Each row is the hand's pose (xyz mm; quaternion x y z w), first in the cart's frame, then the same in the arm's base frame.
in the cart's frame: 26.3 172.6 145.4 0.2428 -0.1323 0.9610 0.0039
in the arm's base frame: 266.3 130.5 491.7 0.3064 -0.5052 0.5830 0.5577
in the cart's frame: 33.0 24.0 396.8 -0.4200 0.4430 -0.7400 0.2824
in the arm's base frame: 114.8 -54.7 659.3 0.1116 -0.8367 0.4788 0.2413
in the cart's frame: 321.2 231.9 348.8 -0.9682 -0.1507 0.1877 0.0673
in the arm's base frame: 362.1 -218.1 457.6 -0.7135 0.4538 0.2669 0.4623
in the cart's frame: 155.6 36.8 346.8 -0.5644 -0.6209 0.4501 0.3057
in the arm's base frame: 145.8 -111.5 543.1 -0.5945 -0.1441 0.0850 0.7865
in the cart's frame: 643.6 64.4 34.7 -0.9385 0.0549 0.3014 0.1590
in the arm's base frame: 248.4 -265.0 -6.6 -0.5153 0.5696 0.3401 0.5425
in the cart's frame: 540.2 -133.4 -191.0 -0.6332 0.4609 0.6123 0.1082
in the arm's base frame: 42.9 -56.6 -129.6 0.0055 0.5707 0.6329 0.5232
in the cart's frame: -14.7 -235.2 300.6 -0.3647 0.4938 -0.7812 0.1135
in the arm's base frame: -146.4 20.9 590.2 0.0970 -0.8117 0.4023 0.4121
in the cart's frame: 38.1 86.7 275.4 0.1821 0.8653 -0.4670 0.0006
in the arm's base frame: 180.2 27.7 571.9 -0.5562 -0.6249 0.1326 0.5315
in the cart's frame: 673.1 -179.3 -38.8 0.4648 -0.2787 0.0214 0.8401
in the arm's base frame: 12.9 -260.4 -107.6 0.3906 -0.2994 -0.6831 0.5395
